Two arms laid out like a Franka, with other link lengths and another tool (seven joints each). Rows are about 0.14 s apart.
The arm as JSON. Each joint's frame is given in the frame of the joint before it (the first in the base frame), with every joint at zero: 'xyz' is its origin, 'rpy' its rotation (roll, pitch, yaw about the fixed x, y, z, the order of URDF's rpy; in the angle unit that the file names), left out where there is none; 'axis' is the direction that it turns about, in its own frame. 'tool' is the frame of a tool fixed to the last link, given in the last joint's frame.
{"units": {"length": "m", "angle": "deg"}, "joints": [
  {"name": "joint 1", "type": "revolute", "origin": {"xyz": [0.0, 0.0, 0.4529]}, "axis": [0.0, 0.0, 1.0]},
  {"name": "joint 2", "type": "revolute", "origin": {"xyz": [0.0, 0.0, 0.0]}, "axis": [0.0, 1.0, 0.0]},
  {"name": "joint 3", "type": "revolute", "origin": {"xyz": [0.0, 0.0, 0.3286]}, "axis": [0.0, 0.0, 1.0]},
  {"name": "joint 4", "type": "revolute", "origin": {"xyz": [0.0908, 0.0, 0.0]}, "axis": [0.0, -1.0, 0.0]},
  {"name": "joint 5", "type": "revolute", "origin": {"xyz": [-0.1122, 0.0, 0.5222]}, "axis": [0.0, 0.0, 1.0]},
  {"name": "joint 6", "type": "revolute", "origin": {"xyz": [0.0, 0.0, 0.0]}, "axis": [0.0, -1.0, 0.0]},
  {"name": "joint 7", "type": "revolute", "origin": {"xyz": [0.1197, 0.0, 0.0]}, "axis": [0.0, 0.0, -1.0]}
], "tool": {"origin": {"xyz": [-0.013, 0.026, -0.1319], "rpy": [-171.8, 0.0, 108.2]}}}
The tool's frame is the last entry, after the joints.
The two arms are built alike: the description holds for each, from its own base.
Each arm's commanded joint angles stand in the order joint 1, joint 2, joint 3, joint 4, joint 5, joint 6, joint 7.
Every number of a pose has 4 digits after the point.
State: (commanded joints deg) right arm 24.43 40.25 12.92 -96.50 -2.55 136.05 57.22; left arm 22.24 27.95 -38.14 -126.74 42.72 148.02 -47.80
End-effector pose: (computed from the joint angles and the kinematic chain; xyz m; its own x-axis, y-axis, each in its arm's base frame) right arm 0.6736 0.5319 0.2241 0.0522 0.9945 0.0912 0.9774 -0.0321 -0.2091; left arm 0.6323 -0.2159 0.2073 -0.2994 0.9540 0.0169 0.9538 0.2997 -0.0212
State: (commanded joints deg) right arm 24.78 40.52 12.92 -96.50 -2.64 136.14 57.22; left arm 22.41 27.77 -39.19 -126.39 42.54 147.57 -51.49
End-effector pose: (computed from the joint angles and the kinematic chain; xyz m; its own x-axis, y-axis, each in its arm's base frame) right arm 0.6695 0.5356 0.2204 0.0454 0.9950 0.0893 0.9771 -0.0256 -0.2113; left arm 0.6320 -0.2259 0.2144 -0.3523 0.9359 0.0038 0.9357 0.3524 -0.0164
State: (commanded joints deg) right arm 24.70 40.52 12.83 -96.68 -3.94 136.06 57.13; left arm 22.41 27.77 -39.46 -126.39 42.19 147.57 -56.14
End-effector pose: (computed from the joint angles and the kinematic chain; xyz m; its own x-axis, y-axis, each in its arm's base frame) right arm 0.6691 0.5329 0.2178 0.0290 0.9968 0.0747 0.9790 -0.0133 -0.2034; left arm 0.6292 -0.2301 0.2151 -0.4272 0.9041 -0.0102 0.9041 0.4270 -0.0198
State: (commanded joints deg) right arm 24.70 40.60 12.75 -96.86 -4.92 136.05 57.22; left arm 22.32 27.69 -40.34 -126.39 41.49 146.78 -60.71
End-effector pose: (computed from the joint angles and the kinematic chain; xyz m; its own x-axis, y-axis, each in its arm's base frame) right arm 0.6679 0.5312 0.2144 0.0186 0.9979 0.0628 0.9800 -0.0057 -0.1990; left arm 0.6237 -0.2409 0.2174 -0.4943 0.8692 -0.0163 0.8691 0.4937 -0.0299
